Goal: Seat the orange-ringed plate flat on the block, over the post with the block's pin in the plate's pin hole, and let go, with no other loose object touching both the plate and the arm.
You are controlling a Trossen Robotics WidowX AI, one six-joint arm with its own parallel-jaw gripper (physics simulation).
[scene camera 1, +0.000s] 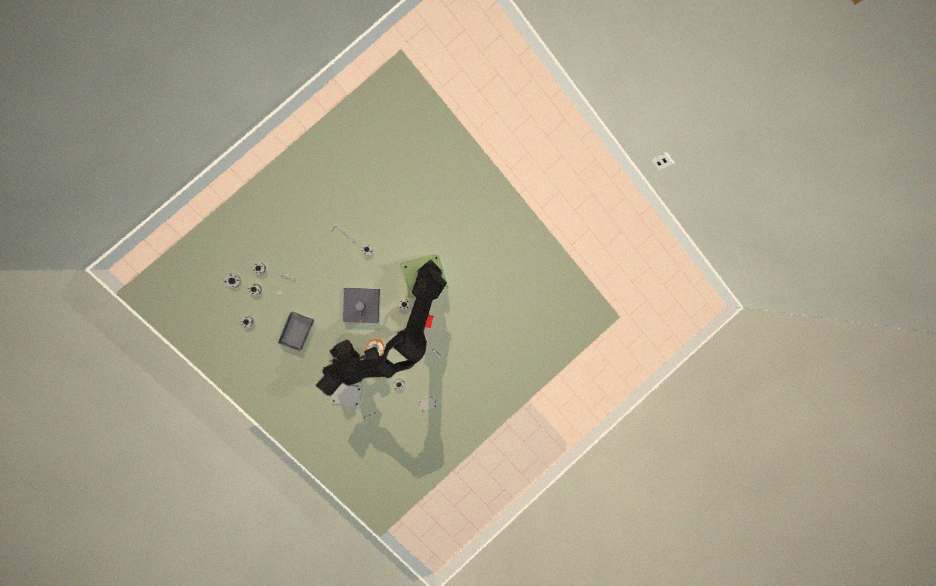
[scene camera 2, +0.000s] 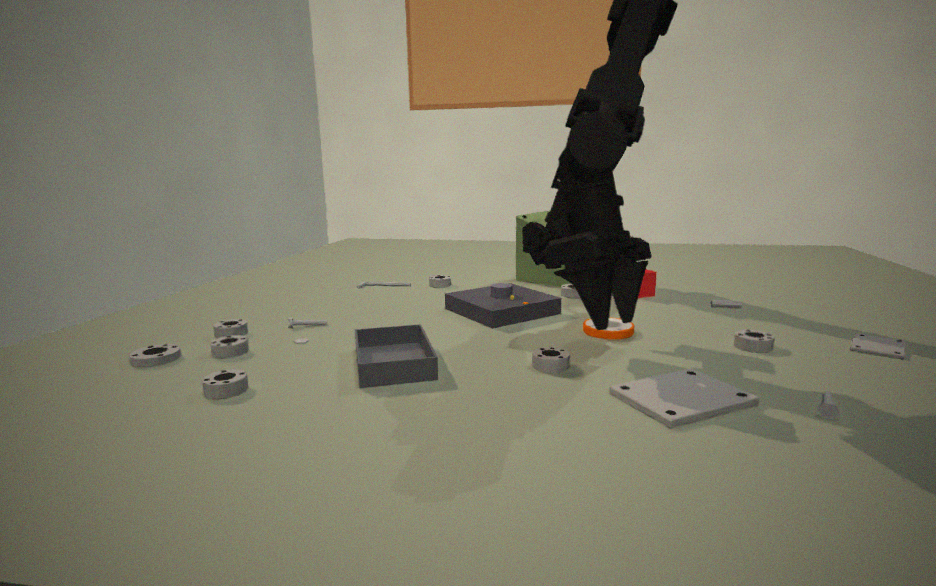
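Where they show: gripper, fingertip midpoint: (scene camera 2: 615, 325); arm's base, origin of the base link: (scene camera 1: 429, 271).
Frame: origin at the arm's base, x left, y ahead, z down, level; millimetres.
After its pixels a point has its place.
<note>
The orange-ringed plate (scene camera 1: 375, 340) {x 68, y 324, z 93 mm} (scene camera 2: 607, 334) {x 88, y 377, z 97 mm} lies flat on the green surface, apart from the block. Its white top shows inside the orange rim; its pin hole cannot be made out. The block (scene camera 1: 350, 296) {x -114, y 280, z 79 mm} (scene camera 2: 476, 304) {x -90, y 332, z 79 mm} is a dark, low square with a round post (scene camera 1: 359, 305) {x -68, y 274, z 63 mm} (scene camera 2: 501, 290) {x -62, y 291, z 67 mm} standing bare on top. A small yellow dot (scene camera 2: 511, 297) {x -47, y 295, z 76 mm} and an orange mark (scene camera 2: 524, 303) {x -25, y 313, z 79 mm} show near the post; which is the pin is unclear. My gripper (scene camera 2: 614, 323) {x 96, y 431, z 69 mm} is open and points down, fingertips at the plate's top; contact cannot be told. In scene camera 1 the arm partly covers the plate.
An open dark tray (scene camera 1: 296, 331) {x -143, y 516, z 100 mm} (scene camera 2: 397, 372) {x -117, y 566, z 90 mm} stands beside the block. A grey ring part (scene camera 2: 550, 360) {x 30, y 504, z 89 mm} and a square grey plate (scene camera 1: 347, 395) {x 158, y 539, z 95 mm} (scene camera 2: 683, 396) {x 155, y 553, z 95 mm} lie near the gripper. A red block (scene camera 1: 428, 321) {x 138, y 125, z 63 mm} (scene camera 2: 647, 283) {x 149, y 144, z 81 mm} and a green box (scene camera 2: 531, 251) stand behind. Several ring parts and bolts lie around.
</note>
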